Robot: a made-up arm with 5 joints. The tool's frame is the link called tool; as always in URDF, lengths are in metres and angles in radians.
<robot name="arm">
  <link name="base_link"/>
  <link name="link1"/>
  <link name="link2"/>
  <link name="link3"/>
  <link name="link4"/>
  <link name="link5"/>
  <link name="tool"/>
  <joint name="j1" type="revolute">
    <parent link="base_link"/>
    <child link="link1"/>
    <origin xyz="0 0 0.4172" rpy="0 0 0"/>
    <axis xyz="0 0 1"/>
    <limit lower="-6.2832" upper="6.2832" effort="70" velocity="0.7"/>
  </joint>
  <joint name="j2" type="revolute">
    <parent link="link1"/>
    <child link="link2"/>
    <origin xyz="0 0 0" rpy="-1.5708 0 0"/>
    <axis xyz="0 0 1"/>
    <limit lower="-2.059" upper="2.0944" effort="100" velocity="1.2"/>
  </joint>
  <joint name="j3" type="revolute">
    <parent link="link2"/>
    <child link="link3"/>
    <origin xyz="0.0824 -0.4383 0" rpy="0 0 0"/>
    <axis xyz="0 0 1"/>
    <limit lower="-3.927" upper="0.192" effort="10" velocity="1.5"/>
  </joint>
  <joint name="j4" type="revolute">
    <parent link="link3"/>
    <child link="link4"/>
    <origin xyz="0.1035 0.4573 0" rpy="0 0 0"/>
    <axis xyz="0 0 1"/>
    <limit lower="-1.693" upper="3.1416" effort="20" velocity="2.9"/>
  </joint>
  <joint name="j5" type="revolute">
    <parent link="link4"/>
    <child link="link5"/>
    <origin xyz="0.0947 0.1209 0" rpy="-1.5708 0 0"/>
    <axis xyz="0 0 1"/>
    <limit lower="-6.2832" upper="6.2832" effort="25" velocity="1.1"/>
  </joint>
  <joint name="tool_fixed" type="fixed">
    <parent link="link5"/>
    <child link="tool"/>
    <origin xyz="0 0 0" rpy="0 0 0"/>
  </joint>
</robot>
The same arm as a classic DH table. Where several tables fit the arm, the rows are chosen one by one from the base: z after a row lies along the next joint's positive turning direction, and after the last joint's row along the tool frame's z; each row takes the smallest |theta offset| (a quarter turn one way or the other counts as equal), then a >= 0, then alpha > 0; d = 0 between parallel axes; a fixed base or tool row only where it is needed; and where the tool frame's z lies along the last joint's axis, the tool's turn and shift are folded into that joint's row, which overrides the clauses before.
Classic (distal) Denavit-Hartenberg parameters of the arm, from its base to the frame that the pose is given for. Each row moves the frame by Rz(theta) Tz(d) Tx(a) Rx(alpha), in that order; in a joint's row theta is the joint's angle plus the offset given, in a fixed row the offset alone. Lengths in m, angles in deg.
j1: a 0.0000; alpha -90.00; d 0.4172; theta offset 0.00
j2: a 0.4460; alpha 0.00; d 0.0000; theta offset -79.35
j3: a -0.4689; alpha 0.00; d 0.0000; theta offset -23.40
j4: a -0.0947; alpha 90.00; d 0.0000; theta offset -77.25
j5: a 0.0000; alpha 0.00; d 0.1209; theta offset 180.00
Joint limits (deg, base to tool): -360.00..360.00 -117.97..120.00 -225.00..11.00 -97.00..180.00 -360.00..360.00

